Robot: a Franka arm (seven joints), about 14 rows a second.
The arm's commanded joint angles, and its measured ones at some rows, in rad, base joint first. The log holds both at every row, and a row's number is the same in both.
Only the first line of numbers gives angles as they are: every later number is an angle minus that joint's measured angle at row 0.
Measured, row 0:
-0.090, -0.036, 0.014, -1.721, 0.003, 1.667, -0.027
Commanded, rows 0 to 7:
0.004, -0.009, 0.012, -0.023, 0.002, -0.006, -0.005
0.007, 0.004, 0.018, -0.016, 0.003, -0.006, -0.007
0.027, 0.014, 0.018, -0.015, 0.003, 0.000, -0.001
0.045, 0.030, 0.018, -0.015, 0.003, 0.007, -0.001
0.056, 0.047, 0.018, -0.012, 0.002, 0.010, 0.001
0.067, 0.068, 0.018, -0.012, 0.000, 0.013, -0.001
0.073, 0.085, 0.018, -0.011, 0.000, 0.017, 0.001
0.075, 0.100, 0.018, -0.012, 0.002, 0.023, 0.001
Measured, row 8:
0.067, 0.073, 0.020, -0.011, 0.001, 0.009, 0.000
